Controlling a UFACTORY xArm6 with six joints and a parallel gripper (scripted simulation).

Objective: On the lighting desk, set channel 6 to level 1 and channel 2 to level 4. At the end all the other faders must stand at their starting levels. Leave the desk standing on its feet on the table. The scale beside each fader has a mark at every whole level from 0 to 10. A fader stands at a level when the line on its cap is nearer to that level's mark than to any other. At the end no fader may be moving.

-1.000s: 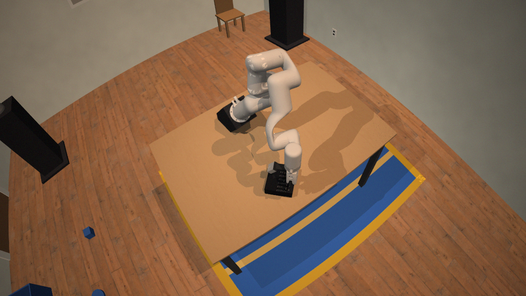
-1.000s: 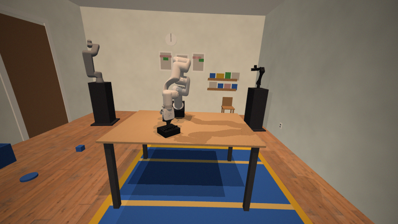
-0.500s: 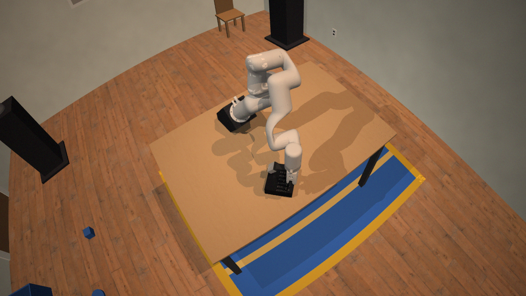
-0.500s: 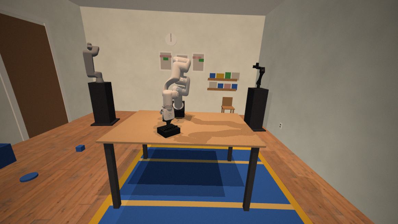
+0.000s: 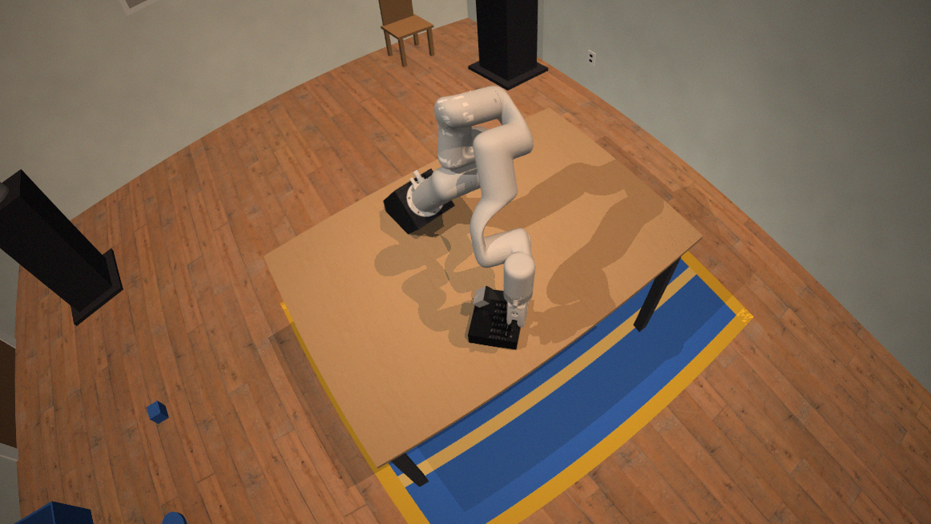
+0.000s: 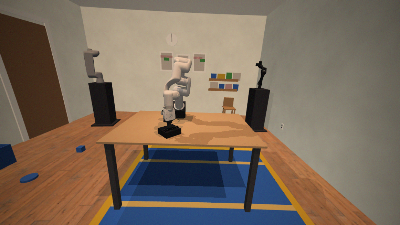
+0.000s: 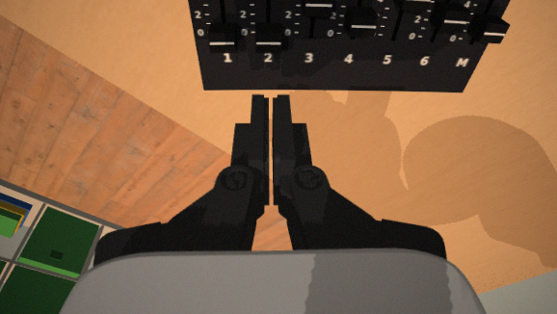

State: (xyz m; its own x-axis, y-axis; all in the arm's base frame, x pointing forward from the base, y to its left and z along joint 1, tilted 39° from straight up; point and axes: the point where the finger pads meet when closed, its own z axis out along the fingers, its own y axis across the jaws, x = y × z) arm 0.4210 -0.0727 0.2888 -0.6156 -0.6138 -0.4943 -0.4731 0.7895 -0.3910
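Right now the channel 2 fader cap is 20 mm behind my hand, 20 mm to the right of it and 50 mm below it. From my hand the other things lie so: channel 6 fader cap 80 mm behind, 50 mm to the left, 50 mm below.
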